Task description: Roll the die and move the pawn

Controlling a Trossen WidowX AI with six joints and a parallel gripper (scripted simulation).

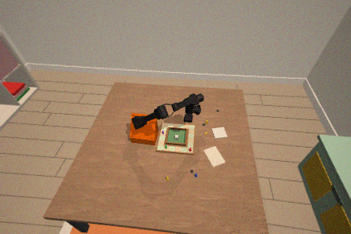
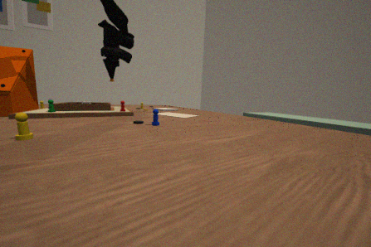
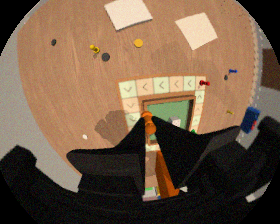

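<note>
My gripper tip is 200 mm past the purple pawn, 110 mm above it and 60 mm to the left of it. Round my gripper tip: orange pawn: 10 mm above; then red pawn: 200 mm to the right, 110 mm below, 30 mm ahead; then white die: 110 mm below, 100 mm to the right, 90 mm behind.
</note>
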